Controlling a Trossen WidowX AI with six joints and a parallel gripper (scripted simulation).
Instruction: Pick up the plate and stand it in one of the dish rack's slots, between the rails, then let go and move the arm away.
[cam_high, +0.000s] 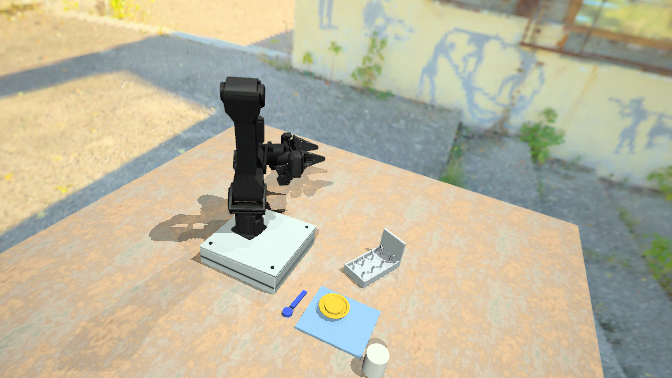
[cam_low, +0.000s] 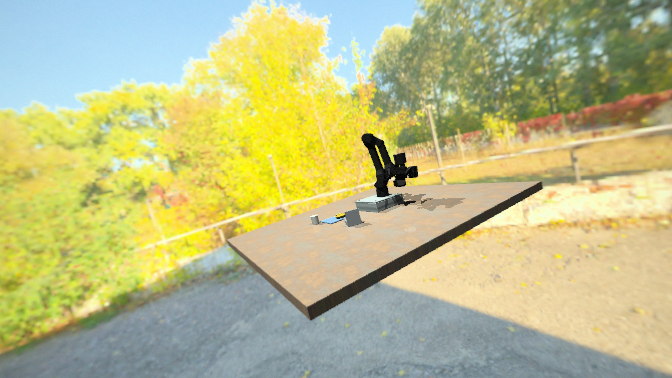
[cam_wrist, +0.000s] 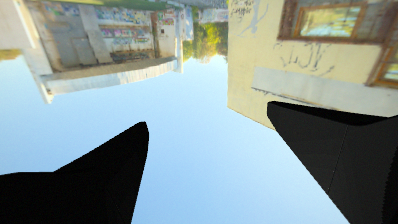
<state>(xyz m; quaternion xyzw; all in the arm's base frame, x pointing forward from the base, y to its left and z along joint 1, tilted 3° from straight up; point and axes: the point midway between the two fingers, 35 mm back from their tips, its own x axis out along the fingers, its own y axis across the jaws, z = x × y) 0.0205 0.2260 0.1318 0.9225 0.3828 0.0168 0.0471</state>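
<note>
The yellow plate lies 25 cm ahead of my gripper tip, 30 cm to the right of it and 18 cm below it. Round my gripper tip: grey dish rack (26 cm ahead, 12 cm to the right, 17 cm below); then blue spoon (17 cm ahead, 34 cm to the right, 19 cm below); then light blue mat (27 cm ahead, 31 cm to the right, 19 cm below).
</note>
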